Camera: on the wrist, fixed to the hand. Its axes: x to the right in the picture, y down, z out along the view.
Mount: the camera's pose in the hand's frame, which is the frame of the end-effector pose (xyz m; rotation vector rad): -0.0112 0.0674 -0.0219 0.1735 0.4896 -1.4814
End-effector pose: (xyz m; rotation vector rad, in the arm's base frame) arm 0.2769 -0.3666 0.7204 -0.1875 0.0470 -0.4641
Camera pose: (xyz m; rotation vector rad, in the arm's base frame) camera 0.2947 -0.3061 0.6861 0.1076 0.3578 -1.9795
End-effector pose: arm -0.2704 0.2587 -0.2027 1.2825 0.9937 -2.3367
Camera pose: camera -0.2136 0.2248 -0.2303 -0.6530 -1.2103 1.4262
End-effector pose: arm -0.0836 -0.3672 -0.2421 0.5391 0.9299 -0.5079
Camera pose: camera -0.0607 -0.3005 -0.2290 0.0131 1.6988 -1.8490
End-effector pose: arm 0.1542 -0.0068 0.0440 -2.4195 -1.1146 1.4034
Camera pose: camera 0.2041 -0.0573 0.0338 -1.0115 -1.8023 0.3327
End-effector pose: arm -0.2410 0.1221 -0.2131 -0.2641 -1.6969 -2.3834
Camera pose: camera -0.2128 0.0806 -0.1618 -1.3213 1.3238 1.6031
